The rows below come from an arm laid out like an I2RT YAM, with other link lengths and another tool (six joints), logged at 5 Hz.
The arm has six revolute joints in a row. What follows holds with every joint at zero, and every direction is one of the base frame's. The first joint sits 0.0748 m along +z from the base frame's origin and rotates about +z. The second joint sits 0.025 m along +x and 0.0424 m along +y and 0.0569 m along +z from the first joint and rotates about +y. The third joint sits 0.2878 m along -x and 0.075 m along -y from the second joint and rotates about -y. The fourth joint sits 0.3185 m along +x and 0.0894 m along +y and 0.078 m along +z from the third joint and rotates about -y. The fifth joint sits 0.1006 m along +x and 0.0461 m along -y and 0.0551 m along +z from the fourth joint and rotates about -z. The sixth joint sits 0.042 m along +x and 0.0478 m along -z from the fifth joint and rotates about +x. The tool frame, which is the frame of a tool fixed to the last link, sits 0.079 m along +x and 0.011 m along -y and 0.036 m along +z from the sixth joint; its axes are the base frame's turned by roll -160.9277, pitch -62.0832 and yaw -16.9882 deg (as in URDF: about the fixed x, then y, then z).
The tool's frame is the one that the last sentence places.
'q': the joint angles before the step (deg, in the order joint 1, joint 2, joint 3, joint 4, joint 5, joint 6). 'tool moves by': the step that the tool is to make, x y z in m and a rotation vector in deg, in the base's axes. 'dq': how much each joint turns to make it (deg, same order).
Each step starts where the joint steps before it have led.
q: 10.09, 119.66, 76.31, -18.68, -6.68, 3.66
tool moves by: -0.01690, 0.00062, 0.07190, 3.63, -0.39, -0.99
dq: -0.05, -9.43, 0.00, -8.05, -2.62, 2.53
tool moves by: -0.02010, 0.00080, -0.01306, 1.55, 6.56, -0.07
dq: 0.00, -0.17, -0.02, -6.11, -2.36, 1.27
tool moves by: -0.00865, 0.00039, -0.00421, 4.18, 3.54, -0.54
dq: -0.68, -0.05, 0.00, -2.42, -4.42, 1.71
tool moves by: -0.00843, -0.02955, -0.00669, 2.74, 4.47, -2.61
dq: -3.75, 0.01, 0.00, -4.07, -3.49, -0.01
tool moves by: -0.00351, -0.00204, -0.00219, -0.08, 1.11, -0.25
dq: -0.18, 0.02, -0.02, -1.04, -0.01, 0.08
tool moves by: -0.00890, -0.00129, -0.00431, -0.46, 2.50, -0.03
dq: 0.00, 0.00, 0.00, -2.54, 0.22, -0.03
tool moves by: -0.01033, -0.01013, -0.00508, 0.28, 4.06, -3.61
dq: -0.85, 0.00, 0.03, -3.05, -0.05, 3.00
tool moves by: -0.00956, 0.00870, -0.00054, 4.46, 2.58, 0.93
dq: -0.07, -0.02, -0.01, -2.33, -4.75, -0.26
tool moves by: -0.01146, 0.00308, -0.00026, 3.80, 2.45, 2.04
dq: -0.70, 0.00, -0.02, -3.28, -4.25, -2.54
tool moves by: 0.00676, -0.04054, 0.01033, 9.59, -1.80, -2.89
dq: -7.21, 0.00, 0.02, -0.53, -9.89, -4.24
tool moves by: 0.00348, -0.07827, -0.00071, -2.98, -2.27, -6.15
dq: -8.70, 0.00, 0.00, 0.57, 2.44, -3.44
